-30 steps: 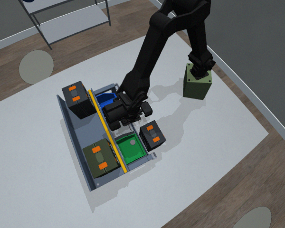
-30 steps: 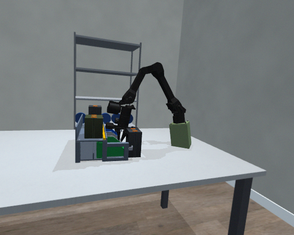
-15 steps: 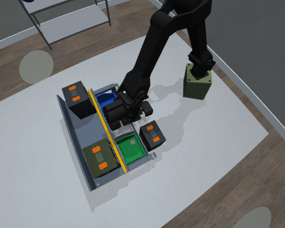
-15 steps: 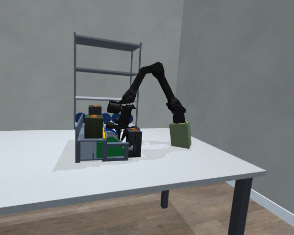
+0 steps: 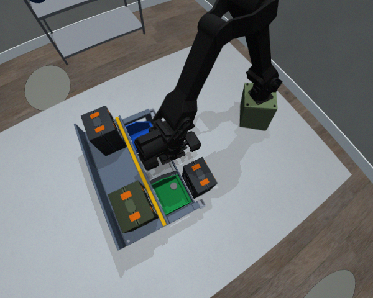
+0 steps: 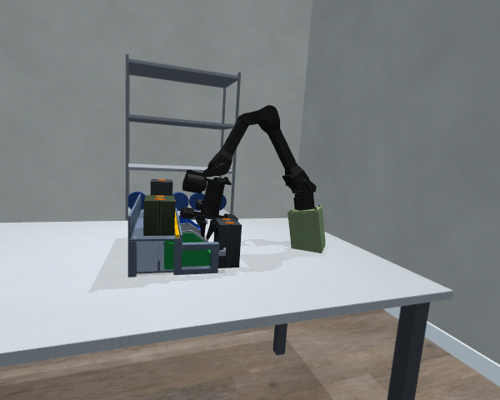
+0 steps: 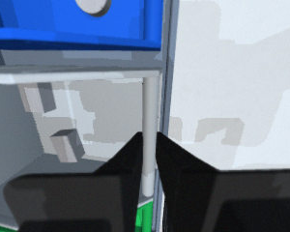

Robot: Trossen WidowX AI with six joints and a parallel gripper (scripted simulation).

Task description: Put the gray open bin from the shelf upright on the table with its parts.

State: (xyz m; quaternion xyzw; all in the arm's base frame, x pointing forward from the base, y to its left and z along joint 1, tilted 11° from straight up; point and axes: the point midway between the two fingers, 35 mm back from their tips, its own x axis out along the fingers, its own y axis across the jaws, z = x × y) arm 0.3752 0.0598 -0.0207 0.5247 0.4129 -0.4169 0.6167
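Now: the gray open bin 70 mm ahead of my hand and 20 mm below it. From my hand the other things lie so: yellow rail (100 mm ahead, 40 mm above, 10 mm to the left); blue bin (110 mm to the right, 80 mm ahead, 30 mm below); green bin (120 mm to the left, 60 mm ahead, 30 mm below).
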